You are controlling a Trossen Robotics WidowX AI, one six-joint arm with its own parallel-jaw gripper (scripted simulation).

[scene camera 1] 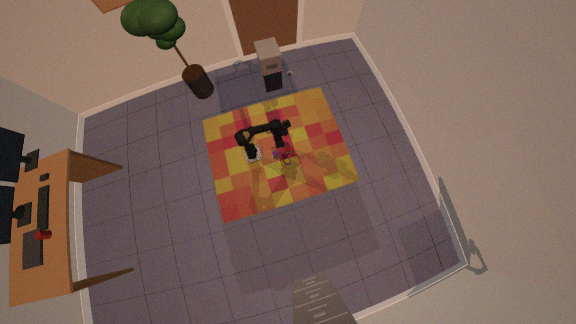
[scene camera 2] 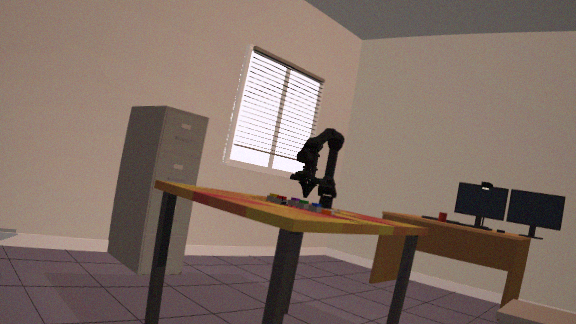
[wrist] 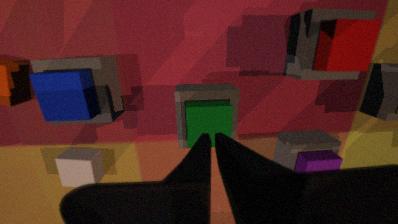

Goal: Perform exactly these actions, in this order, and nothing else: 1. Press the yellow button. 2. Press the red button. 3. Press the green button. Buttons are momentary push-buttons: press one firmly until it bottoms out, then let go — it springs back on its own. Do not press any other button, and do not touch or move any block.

My gripper [wrist: 211, 139] is shut and holds nothing. I also see a white block [wrist: 77, 166], a blue button [wrist: 69, 95], a purple button [wrist: 325, 160] and a green button [wrist: 211, 117].
